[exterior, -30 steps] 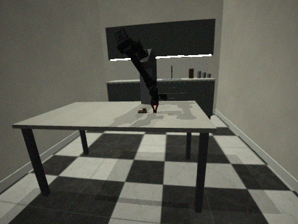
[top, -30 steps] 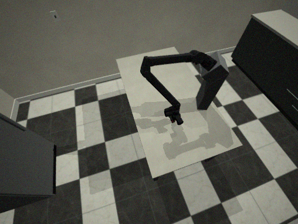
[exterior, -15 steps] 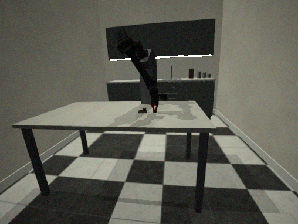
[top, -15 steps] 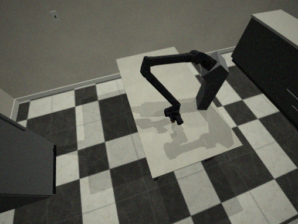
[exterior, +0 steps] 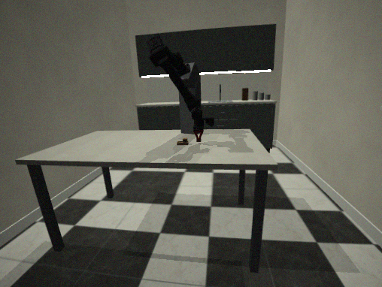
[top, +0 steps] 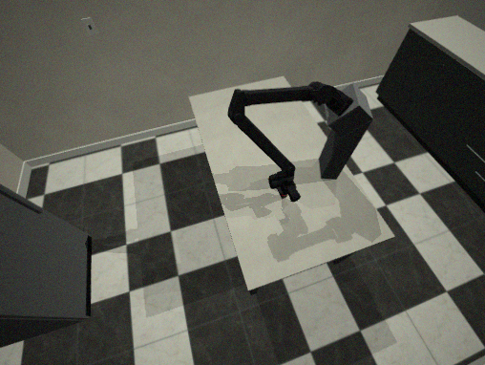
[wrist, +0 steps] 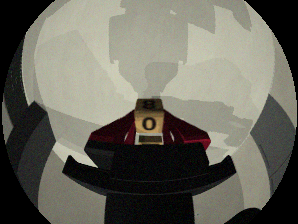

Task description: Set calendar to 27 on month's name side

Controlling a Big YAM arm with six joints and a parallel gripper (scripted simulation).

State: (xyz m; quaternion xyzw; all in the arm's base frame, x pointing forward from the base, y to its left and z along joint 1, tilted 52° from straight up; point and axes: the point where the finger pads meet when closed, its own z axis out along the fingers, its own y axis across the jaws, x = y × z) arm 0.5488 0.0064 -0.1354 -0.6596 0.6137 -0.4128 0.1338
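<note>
The wooden tray lies 110 mm to the right of my hand, 30 mm below it and 10 mm behind it.
</note>
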